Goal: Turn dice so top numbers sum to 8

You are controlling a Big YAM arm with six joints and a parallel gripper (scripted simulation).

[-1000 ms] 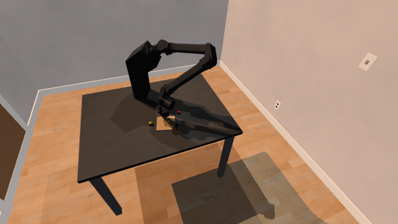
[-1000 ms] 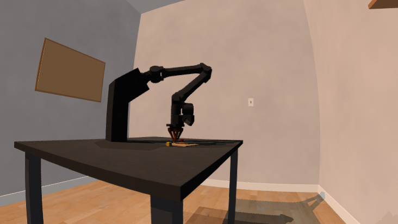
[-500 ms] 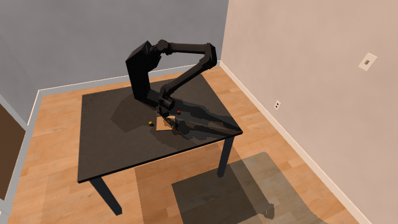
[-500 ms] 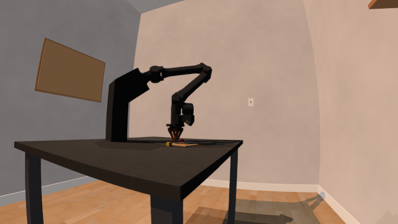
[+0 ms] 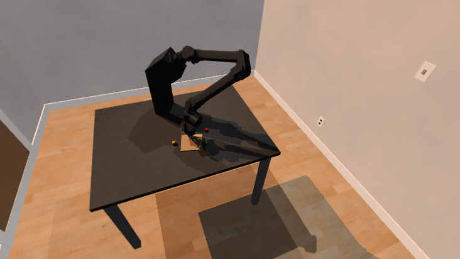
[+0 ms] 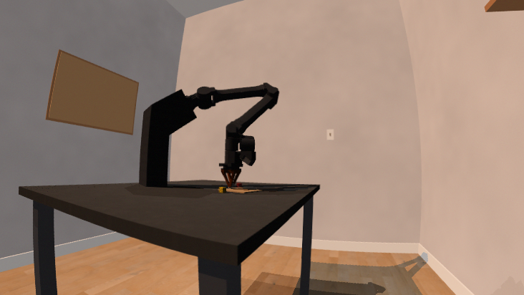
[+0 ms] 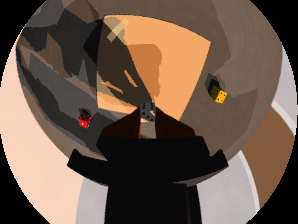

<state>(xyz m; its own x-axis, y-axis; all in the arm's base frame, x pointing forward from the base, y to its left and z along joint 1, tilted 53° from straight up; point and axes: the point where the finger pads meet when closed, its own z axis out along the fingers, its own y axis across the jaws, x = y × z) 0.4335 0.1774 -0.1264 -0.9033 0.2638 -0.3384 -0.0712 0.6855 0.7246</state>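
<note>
Now: hand right at the white die. Also, from my hand: yellow die 4 cm ahead, 11 cm to the right, 1 cm below; tan mat 5 cm ahead, 2 cm below; red die 4 cm behind, 12 cm to the left, 1 cm below.
</note>
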